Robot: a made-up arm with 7 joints. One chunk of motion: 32 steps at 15 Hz.
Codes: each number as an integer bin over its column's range. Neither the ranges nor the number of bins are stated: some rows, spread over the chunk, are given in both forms.
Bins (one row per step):
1: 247 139 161 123 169 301 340
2: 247 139 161 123 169 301 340
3: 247 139 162 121 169 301 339
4: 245 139 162 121 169 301 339
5: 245 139 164 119 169 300 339
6: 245 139 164 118 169 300 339
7: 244 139 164 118 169 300 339
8: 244 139 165 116 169 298 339
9: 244 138 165 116 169 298 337
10: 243 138 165 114 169 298 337
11: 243 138 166 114 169 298 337
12: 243 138 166 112 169 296 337
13: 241 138 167 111 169 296 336
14: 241 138 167 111 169 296 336
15: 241 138 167 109 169 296 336
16: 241 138 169 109 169 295 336
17: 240 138 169 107 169 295 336
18: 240 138 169 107 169 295 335
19: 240 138 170 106 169 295 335
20: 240 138 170 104 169 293 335
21: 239 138 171 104 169 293 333
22: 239 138 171 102 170 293 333
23: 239 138 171 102 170 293 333
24: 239 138 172 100 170 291 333
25: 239 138 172 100 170 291 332
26: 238 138 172 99 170 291 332
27: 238 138 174 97 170 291 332
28: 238 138 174 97 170 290 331
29: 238 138 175 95 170 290 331
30: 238 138 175 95 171 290 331
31: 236 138 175 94 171 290 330
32: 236 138 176 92 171 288 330
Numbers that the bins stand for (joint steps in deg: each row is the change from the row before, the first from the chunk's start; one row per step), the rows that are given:
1: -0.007 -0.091 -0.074 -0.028 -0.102 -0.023 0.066
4: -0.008 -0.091 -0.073 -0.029 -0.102 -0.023 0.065
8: -0.009 -0.091 -0.071 -0.032 -0.102 -0.025 0.065
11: -0.010 -0.092 -0.070 -0.033 -0.102 -0.025 0.064
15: -0.011 -0.092 -0.069 -0.036 -0.102 -0.026 0.063
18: -0.012 -0.092 -0.068 -0.037 -0.102 -0.027 0.062
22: -0.013 -0.092 -0.066 -0.040 -0.100 -0.028 0.061
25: -0.013 -0.092 -0.065 -0.041 -0.100 -0.029 0.060
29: -0.014 -0.092 -0.063 -0.044 -0.100 -0.030 0.059
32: -0.015 -0.092 -0.062 -0.046 -0.099 -0.031 0.058
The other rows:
2: -0.007 -0.091 -0.074 -0.028 -0.102 -0.023 0.066
3: -0.007 -0.091 -0.073 -0.029 -0.102 -0.023 0.065
5: -0.008 -0.091 -0.072 -0.030 -0.102 -0.024 0.065
6: -0.008 -0.091 -0.072 -0.031 -0.102 -0.024 0.065
7: -0.009 -0.091 -0.072 -0.031 -0.102 -0.024 0.065
9: -0.009 -0.092 -0.071 -0.032 -0.102 -0.025 0.064
10: -0.010 -0.092 -0.071 -0.033 -0.102 -0.025 0.064
12: -0.010 -0.092 -0.070 -0.034 -0.102 -0.026 0.064
13: -0.011 -0.092 -0.069 -0.035 -0.102 -0.026 0.063
14: -0.011 -0.092 -0.069 -0.035 -0.102 -0.026 0.063
16: -0.011 -0.092 -0.068 -0.036 -0.102 -0.027 0.063
17: -0.012 -0.092 -0.068 -0.037 -0.102 -0.027 0.063
19: -0.012 -0.092 -0.067 -0.038 -0.102 -0.027 0.062
20: -0.012 -0.092 -0.067 -0.039 -0.102 -0.028 0.062
21: -0.013 -0.092 -0.066 -0.039 -0.102 -0.028 0.061
23: -0.013 -0.092 -0.066 -0.040 -0.100 -0.028 0.061
24: -0.013 -0.092 -0.065 -0.041 -0.100 -0.029 0.061
26: -0.014 -0.092 -0.065 -0.042 -0.100 -0.029 0.060
27: -0.014 -0.092 -0.064 -0.043 -0.100 -0.029 0.060
28: -0.014 -0.092 -0.064 -0.043 -0.100 -0.030 0.059
30: -0.014 -0.092 -0.063 -0.044 -0.099 -0.030 0.059
31: -0.015 -0.092 -0.063 -0.045 -0.099 -0.030 0.058

